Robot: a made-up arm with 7 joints.
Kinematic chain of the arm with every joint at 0, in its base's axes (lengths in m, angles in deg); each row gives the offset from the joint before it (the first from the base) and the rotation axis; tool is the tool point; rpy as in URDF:
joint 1: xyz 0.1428 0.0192 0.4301 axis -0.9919 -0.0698 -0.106
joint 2: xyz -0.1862 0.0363 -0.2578 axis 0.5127 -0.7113 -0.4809
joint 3: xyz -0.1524 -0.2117 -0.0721 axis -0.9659 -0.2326 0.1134
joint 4: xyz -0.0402 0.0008 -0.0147 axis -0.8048 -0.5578 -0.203
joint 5: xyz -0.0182 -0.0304 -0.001 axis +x
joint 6: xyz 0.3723 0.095 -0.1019 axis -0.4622 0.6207 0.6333
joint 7: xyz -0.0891 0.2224 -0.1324 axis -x
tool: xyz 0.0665 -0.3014 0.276 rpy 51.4 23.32 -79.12
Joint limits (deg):
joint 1: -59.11..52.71
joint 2: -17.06..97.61
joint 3: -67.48..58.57
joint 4: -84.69..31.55
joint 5: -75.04..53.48
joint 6: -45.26..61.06
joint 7: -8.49..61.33
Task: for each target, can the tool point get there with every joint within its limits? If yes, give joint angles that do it. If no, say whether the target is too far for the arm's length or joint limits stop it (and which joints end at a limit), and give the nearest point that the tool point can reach.
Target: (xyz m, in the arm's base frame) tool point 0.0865 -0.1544 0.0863
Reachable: yes | joints 20.05 45.10 -25.08 -63.22 1.49 -15.76 8.49
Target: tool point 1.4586 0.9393 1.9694
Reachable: no: too far | nearest point 0.3201 0.5148 0.6107 | short by 1.823 m
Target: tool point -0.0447 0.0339 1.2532
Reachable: no: joint limits stop it (at a limit: joint 1, joint 4, joint 5, joint 7) | nearest point 0.0081 -0.1540 0.7570 | short by 0.533 m
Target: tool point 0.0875 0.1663 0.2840
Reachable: yes | joints -8.98 26.68 -5.85 -29.59 -11.63 42.32 42.41
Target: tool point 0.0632 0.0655 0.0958
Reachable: yes | joints 21.19 -4.15 43.30 -28.82 -2.93 -36.90 53.99
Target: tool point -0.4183 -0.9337 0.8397
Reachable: no: joint limits stop it (at a limit: joint 1, joint 3, joint 5, joint 7) | nearest point -0.2346 -0.5969 0.5678 | short by 0.470 m
